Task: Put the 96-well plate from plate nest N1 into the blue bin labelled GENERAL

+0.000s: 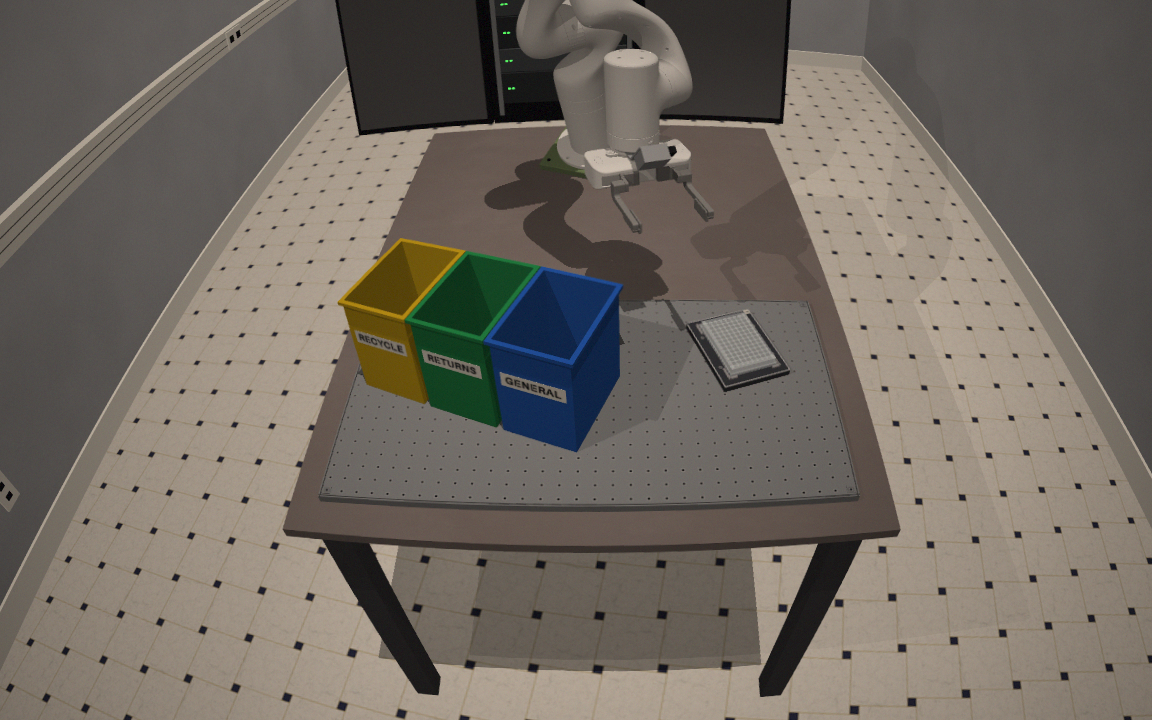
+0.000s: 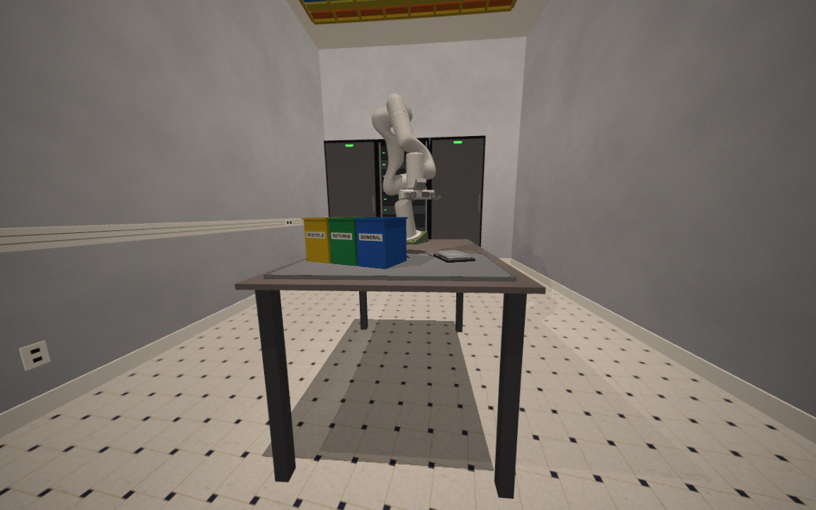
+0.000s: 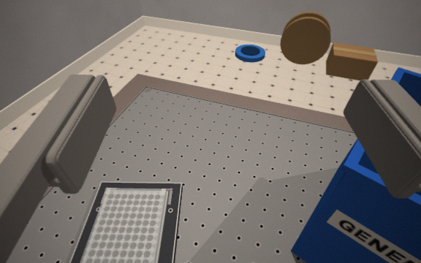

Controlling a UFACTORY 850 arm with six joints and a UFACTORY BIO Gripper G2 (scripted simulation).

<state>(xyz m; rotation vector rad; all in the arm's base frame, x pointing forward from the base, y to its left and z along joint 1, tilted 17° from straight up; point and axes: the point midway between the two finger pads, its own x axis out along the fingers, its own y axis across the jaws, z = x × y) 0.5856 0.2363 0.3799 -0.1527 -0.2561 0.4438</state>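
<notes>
The clear 96-well plate lies 24 cm below my hand and 12 cm to the left of it. From my hand the other things lie so: blue bin labelled GENERAL: 17 cm below, 15 cm to the right, 15 cm ahead; then green returns bin: 27 cm to the right, 17 cm below, 11 cm ahead; then black plate nest N1: 25 cm below, 12 cm to the left.
</notes>
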